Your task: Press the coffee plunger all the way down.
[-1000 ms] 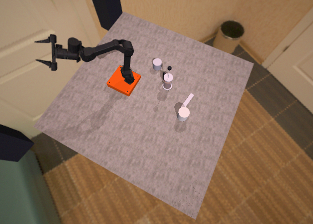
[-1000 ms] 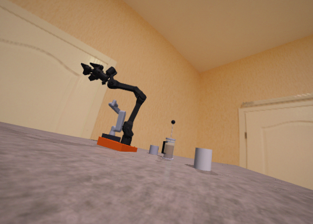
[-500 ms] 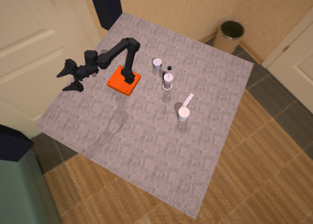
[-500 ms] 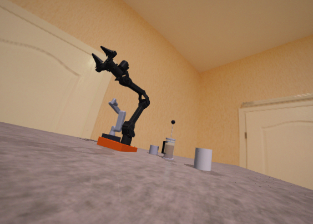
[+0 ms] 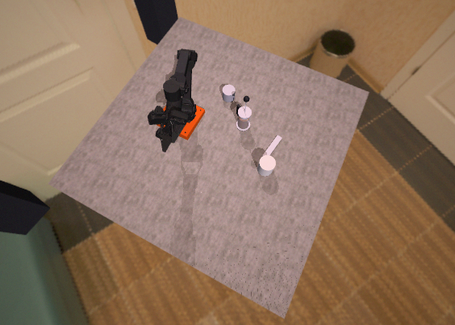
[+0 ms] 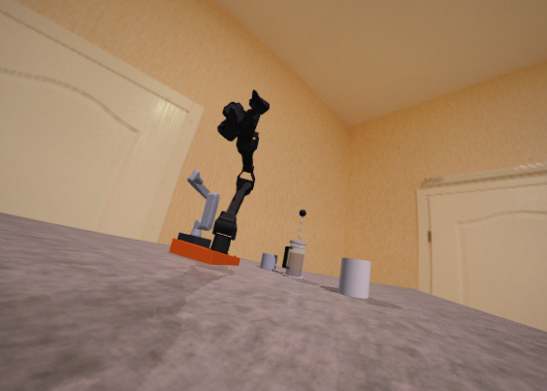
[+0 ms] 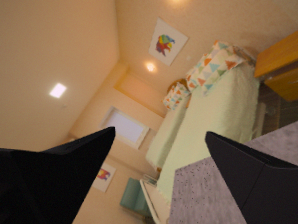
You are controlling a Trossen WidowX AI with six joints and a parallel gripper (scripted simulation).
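Now: gripper tip 4 cm short of the coffee press, 45 cm to the right of it and 34 cm above it.
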